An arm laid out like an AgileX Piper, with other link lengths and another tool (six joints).
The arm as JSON. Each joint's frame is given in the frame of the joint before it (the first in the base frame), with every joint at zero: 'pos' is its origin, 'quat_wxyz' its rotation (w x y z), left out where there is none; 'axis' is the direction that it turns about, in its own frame. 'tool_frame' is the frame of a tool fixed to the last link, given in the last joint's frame.
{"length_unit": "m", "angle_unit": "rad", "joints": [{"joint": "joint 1", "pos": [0.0, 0.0, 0.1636], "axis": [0.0, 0.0, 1.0]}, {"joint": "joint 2", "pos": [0.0, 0.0, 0.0], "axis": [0.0, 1.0, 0.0]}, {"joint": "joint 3", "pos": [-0.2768, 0.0, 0.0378], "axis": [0.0, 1.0, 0.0]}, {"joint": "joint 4", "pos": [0.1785, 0.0, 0.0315], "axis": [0.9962, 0.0, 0.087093]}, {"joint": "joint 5", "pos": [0.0, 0.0, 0.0], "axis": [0.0, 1.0, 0.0]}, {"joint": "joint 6", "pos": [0.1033, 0.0, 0.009], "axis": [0.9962, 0.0, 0.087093]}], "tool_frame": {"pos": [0.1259, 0.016, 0.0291], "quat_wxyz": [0.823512, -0.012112, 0.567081, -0.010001]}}
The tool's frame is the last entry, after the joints.
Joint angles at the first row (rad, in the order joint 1, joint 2, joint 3, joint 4, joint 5, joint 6):
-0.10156, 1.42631, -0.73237, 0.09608, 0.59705, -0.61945
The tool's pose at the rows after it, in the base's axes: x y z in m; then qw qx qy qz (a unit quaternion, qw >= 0):
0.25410 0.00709 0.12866 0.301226 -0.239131 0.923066 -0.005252
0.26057 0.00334 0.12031 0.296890 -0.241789 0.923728 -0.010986
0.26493 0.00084 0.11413 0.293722 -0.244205 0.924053 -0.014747
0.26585 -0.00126 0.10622 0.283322 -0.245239 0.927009 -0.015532
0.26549 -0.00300 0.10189 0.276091 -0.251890 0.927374 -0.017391
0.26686 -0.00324 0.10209 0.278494 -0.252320 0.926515 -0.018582
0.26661 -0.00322 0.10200 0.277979 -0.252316 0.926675 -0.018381
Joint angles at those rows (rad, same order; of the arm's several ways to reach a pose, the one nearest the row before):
-0.10158, 1.48973, -0.73237, 0.08062, 0.55292, -0.61567
-0.10158, 1.53392, -0.73239, 0.05876, 0.51248, -0.60430
-0.10157, 1.56560, -0.73238, 0.04253, 0.48381, -0.59607
-0.10157, 1.59875, -0.73235, 0.02445, 0.47020, -0.58288
-0.10157, 1.61546, -0.73237, 0.00677, 0.46524, -0.58120
-0.10155, 1.61660, -0.73235, 0.00581, 0.45846, -0.58119
-0.10159, 1.61661, -0.73235, 0.00583, 0.45961, -0.58124

